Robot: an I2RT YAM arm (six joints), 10 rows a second.
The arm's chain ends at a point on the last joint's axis. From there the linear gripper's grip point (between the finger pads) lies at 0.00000 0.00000 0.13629 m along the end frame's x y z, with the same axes.
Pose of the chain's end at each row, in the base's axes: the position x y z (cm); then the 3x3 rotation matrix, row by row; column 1 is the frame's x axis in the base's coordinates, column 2 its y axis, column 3 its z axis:
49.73, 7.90, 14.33; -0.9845, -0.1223, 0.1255; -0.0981, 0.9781, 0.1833; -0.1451, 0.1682, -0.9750
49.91, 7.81, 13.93; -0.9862, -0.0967, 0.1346; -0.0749, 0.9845, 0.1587; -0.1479, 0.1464, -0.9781
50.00, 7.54, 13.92; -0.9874, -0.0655, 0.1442; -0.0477, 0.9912, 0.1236; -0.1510, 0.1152, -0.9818
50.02, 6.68, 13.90; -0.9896, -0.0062, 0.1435; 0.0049, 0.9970, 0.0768; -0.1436, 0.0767, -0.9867
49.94, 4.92, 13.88; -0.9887, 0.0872, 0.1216; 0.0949, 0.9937, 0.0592; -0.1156, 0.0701, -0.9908
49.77, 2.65, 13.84; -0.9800, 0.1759, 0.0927; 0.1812, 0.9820, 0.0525; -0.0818, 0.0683, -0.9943
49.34, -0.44, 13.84; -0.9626, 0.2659, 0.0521; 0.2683, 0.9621, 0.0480; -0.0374, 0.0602, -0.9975
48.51, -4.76, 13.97; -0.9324, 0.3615, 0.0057; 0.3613, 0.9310, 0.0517; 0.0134, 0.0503, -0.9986
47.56, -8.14, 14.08; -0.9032, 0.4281, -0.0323; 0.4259, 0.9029, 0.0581; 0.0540, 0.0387, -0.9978
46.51, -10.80, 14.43; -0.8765, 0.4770, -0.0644; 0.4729, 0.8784, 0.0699; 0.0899, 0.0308, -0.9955
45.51, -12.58, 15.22; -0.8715, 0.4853, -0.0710; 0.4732, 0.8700, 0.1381; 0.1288, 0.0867, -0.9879
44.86, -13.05, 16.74; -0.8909, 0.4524, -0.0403; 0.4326, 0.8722, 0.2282; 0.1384, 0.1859, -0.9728
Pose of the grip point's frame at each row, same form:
51.44, 10.40, 1.04; -0.9845, -0.1223, 0.1255; -0.0981, 0.9781, 0.1833; -0.1451, 0.1682, -0.9750
51.74, 9.97, 0.60; -0.9862, -0.0967, 0.1346; -0.0749, 0.9845, 0.1587; -0.1479, 0.1464, -0.9781
51.97, 9.22, 0.54; -0.9874, -0.0655, 0.1442; -0.0477, 0.9912, 0.1236; -0.1510, 0.1152, -0.9818
51.98, 7.73, 0.45; -0.9896, -0.0062, 0.1435; 0.0049, 0.9970, 0.0768; -0.1436, 0.0767, -0.9867
51.60, 5.73, 0.38; -0.9887, 0.0872, 0.1216; 0.0949, 0.9937, 0.0592; -0.1156, 0.0701, -0.9908
51.03, 3.37, 0.29; -0.9800, 0.1759, 0.0927; 0.1812, 0.9820, 0.0525; -0.0818, 0.0683, -0.9943
50.05, 0.21, 0.25; -0.9626, 0.2659, 0.0521; 0.2683, 0.9621, 0.0480; -0.0374, 0.0602, -0.9975
48.59, -4.06, 0.36; -0.9324, 0.3615, 0.0057; 0.3613, 0.9310, 0.0517; 0.0134, 0.0503, -0.9986
47.12, -7.35, 0.48; -0.9032, 0.4281, -0.0323; 0.4259, 0.9029, 0.0581; 0.0540, 0.0387, -0.9978
45.63, -9.85, 0.86; -0.8765, 0.4770, -0.0644; 0.4729, 0.8784, 0.0699; 0.0899, 0.0308, -0.9955
44.54, -10.70, 1.76; -0.8715, 0.4853, -0.0710; 0.4732, 0.8700, 0.1381; 0.1288, 0.0867, -0.9879
44.31, -9.94, 3.48; -0.8909, 0.4524, -0.0403; 0.4326, 0.8722, 0.2282; 0.1384, 0.1859, -0.9728

